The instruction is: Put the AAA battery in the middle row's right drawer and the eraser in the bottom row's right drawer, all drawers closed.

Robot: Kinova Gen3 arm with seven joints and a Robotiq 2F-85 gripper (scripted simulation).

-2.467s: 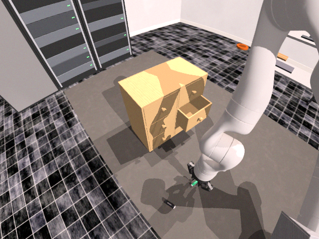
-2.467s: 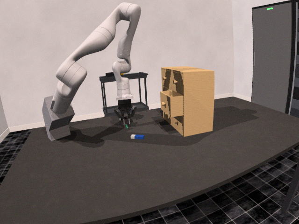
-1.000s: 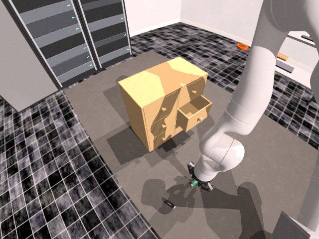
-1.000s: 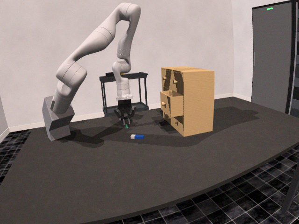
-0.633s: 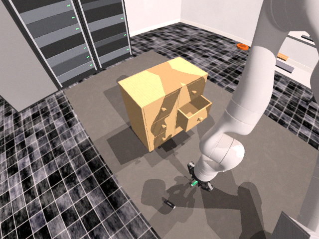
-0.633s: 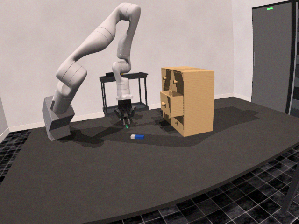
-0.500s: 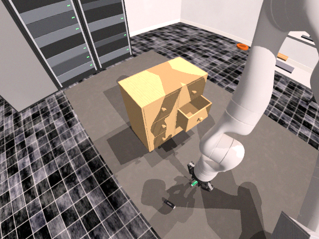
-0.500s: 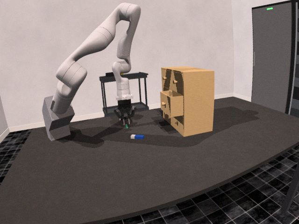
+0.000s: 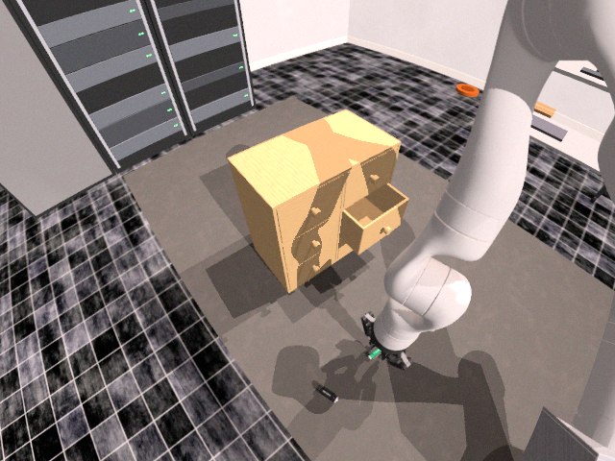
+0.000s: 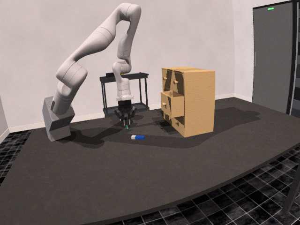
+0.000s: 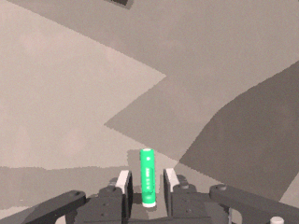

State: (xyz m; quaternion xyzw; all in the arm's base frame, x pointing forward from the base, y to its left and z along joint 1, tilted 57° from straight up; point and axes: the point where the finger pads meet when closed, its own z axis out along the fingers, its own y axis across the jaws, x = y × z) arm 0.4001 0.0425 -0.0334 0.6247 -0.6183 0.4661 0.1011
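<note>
Right now my hand is 3 cm above the green AAA battery. From my hand the other things lie so: dark AAA battery 2 cm ahead, 14 cm to the left, 3 cm below; then white eraser 1 cm behind, 17 cm to the right, 3 cm below.
</note>
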